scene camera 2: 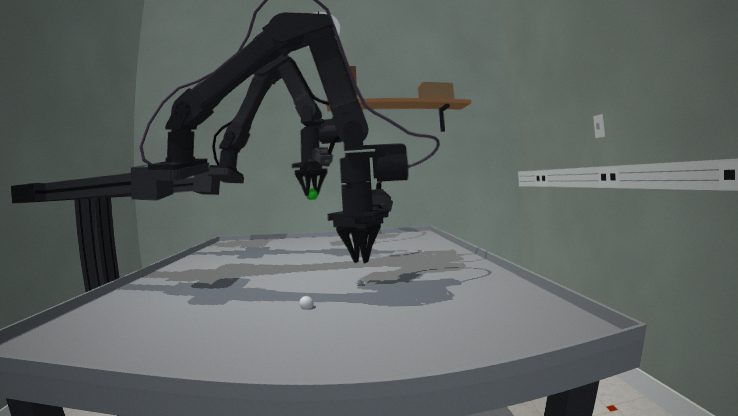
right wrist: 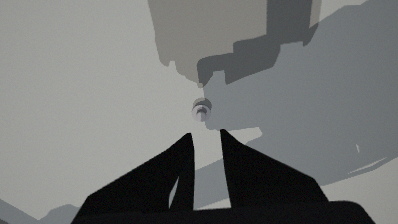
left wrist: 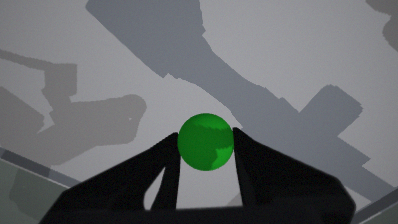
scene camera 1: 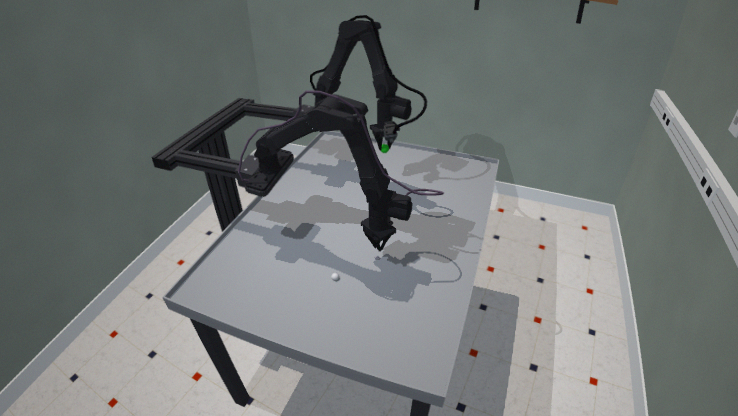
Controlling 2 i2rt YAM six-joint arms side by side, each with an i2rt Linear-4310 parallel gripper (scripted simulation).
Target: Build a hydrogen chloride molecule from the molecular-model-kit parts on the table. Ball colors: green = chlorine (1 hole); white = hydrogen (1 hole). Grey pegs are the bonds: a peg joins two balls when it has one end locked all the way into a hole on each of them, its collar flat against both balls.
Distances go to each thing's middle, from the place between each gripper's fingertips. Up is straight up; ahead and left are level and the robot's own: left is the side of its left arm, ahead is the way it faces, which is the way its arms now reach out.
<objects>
Right now the green ball (left wrist: 205, 141) is 430 mm to the left of my right hand (scene camera 2: 361, 262), 120 mm above it and 90 mm behind it.
Right now my left hand (scene camera 2: 312, 195) is 1 cm above the green ball.
</objects>
